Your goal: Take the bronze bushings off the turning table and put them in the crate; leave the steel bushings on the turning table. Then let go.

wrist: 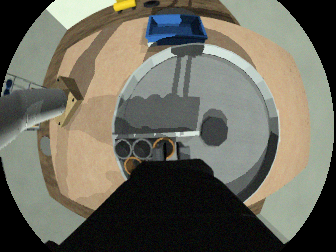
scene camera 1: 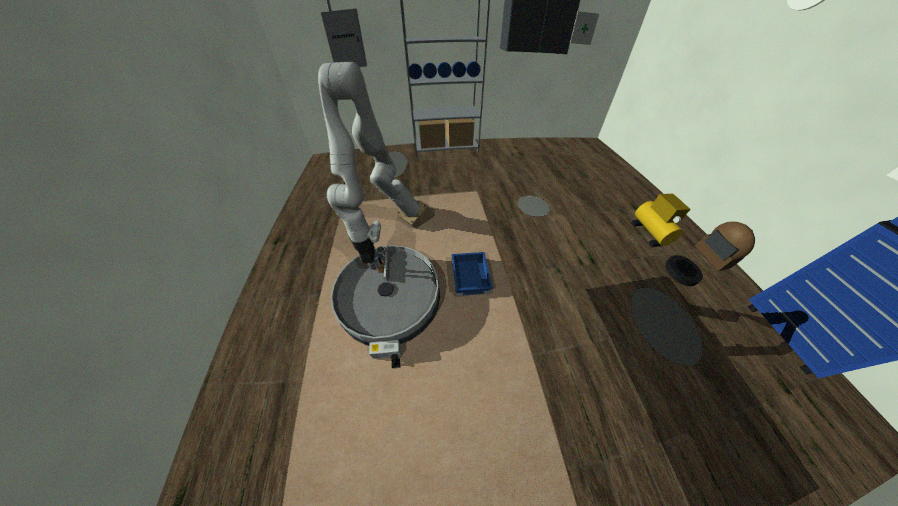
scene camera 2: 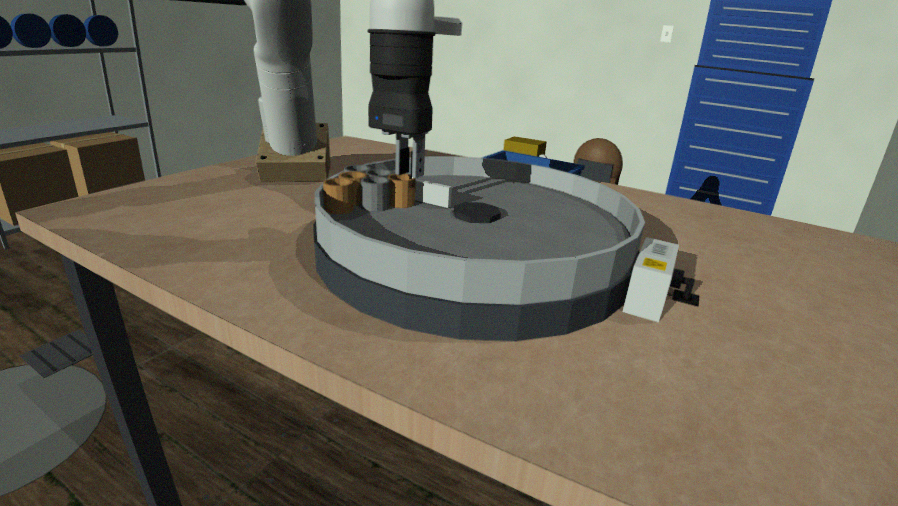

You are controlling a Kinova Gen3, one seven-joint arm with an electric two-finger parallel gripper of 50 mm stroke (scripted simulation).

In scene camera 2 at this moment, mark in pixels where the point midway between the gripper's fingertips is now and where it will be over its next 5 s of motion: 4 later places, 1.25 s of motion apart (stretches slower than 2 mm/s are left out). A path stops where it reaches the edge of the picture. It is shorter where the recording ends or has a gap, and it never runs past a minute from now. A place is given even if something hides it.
My gripper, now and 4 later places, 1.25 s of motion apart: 409, 174; 411, 181; 410, 189; 409, 193; 412, 193
